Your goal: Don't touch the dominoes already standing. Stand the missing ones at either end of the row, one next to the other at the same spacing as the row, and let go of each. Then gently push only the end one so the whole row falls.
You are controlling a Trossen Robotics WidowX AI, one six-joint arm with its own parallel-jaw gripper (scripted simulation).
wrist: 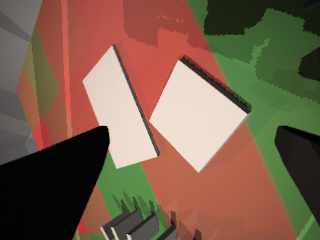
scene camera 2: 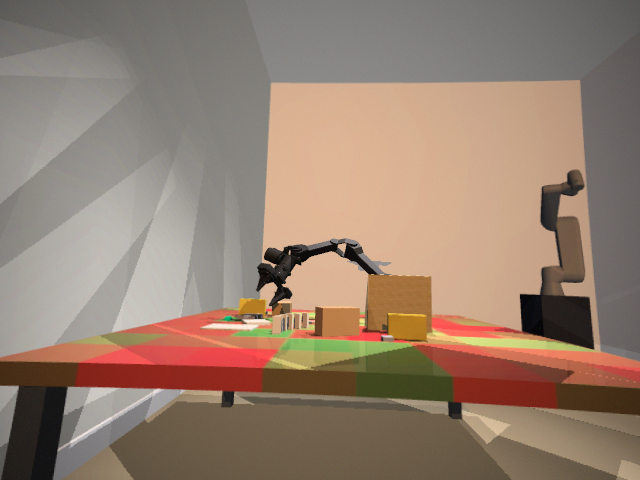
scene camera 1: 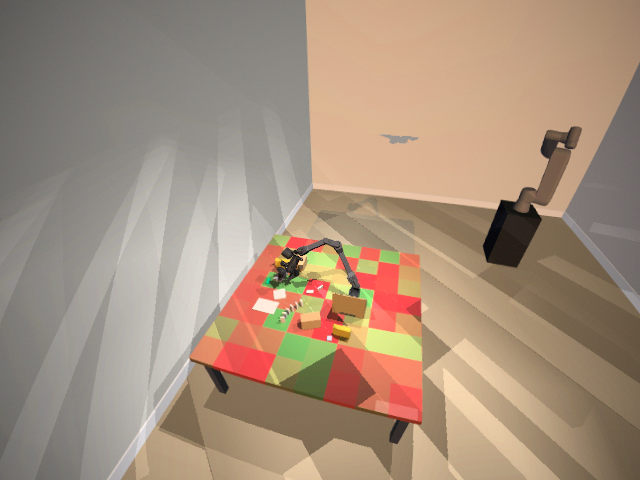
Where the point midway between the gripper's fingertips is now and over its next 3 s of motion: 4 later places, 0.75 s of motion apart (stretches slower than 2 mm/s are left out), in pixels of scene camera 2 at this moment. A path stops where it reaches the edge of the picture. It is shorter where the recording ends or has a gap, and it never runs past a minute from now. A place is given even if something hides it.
My gripper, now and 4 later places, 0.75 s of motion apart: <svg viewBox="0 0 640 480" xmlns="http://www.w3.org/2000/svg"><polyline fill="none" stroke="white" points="263,298 306,305 308,322 309,310 325,290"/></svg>
